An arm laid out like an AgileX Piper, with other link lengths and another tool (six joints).
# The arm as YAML. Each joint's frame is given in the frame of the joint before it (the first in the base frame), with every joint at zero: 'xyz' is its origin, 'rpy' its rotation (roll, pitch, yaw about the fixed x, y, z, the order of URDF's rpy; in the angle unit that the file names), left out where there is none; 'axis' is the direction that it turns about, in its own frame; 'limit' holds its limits. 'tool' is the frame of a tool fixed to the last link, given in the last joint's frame.
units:
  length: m
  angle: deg
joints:
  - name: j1
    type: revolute
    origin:
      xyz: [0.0, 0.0, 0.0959]
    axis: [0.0, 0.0, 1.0]
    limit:
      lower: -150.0
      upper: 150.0
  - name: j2
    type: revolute
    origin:
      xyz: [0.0, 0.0, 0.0]
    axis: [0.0, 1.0, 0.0]
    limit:
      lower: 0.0
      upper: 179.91
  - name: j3
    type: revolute
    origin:
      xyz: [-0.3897, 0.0, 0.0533]
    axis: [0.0, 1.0, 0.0]
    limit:
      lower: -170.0
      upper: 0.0
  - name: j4
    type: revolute
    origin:
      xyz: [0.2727, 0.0, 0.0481]
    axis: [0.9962, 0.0, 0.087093]
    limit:
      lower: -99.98
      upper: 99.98
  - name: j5
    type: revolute
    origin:
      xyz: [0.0, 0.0, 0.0]
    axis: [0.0, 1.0, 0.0]
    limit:
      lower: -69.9
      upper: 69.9
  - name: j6
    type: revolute
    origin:
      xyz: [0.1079, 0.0, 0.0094]
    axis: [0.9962, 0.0, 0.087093]
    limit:
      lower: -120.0
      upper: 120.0
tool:
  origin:
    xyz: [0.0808, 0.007, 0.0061]
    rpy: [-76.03, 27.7, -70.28]
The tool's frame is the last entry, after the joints.
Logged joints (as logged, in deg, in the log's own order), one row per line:
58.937 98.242 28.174 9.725 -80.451 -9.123
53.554 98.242 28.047 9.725 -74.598 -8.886
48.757 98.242 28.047 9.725 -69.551 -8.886
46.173 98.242 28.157 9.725 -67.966 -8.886
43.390 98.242 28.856 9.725 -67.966 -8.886
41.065 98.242 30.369 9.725 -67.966 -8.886
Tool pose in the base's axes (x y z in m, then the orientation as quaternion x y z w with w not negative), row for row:
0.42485 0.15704 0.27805 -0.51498 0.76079 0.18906 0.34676
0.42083 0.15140 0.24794 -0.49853 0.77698 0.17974 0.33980
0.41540 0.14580 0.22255 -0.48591 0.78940 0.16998 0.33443
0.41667 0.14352 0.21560 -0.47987 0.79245 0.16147 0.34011
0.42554 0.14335 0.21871 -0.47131 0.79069 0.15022 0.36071
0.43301 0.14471 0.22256 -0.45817 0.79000 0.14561 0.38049
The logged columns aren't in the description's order. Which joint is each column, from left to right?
Columns, left to right: j5, j2, j4, j1, j3, j6.
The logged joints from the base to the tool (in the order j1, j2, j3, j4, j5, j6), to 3 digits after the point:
9.725 98.242 -80.451 28.174 58.937 -9.123
9.725 98.242 -74.598 28.047 53.554 -8.886
9.725 98.242 -69.551 28.047 48.757 -8.886
9.725 98.242 -67.966 28.157 46.173 -8.886
9.725 98.242 -67.966 28.856 43.390 -8.886
9.725 98.242 -67.966 30.369 41.065 -8.886

